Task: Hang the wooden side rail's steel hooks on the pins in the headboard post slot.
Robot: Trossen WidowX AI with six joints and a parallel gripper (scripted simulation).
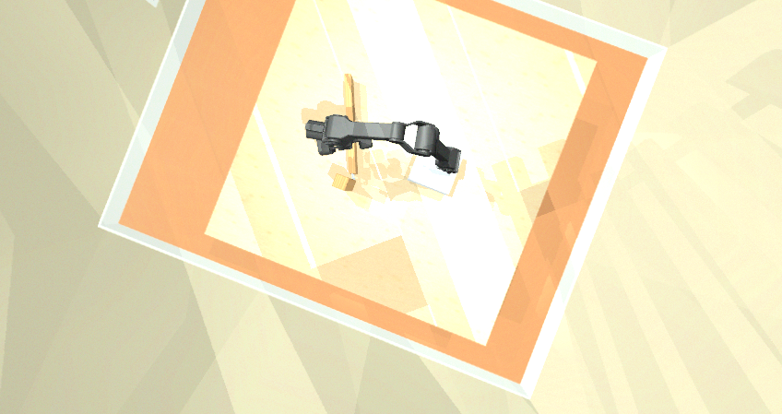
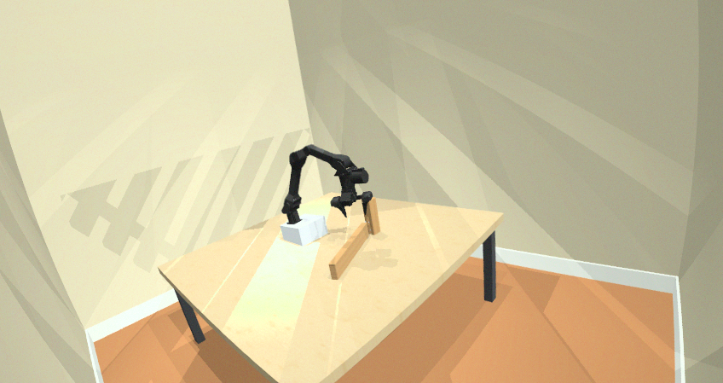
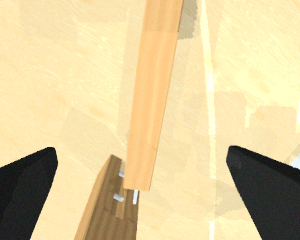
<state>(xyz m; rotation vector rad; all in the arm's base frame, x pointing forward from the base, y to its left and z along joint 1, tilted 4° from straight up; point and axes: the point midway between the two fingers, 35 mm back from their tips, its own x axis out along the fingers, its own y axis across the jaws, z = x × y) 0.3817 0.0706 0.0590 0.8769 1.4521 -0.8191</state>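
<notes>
Right now my gripper tip is 130 mm to the right of the headboard post, 60 mm above it and 20 mm past it.
</notes>
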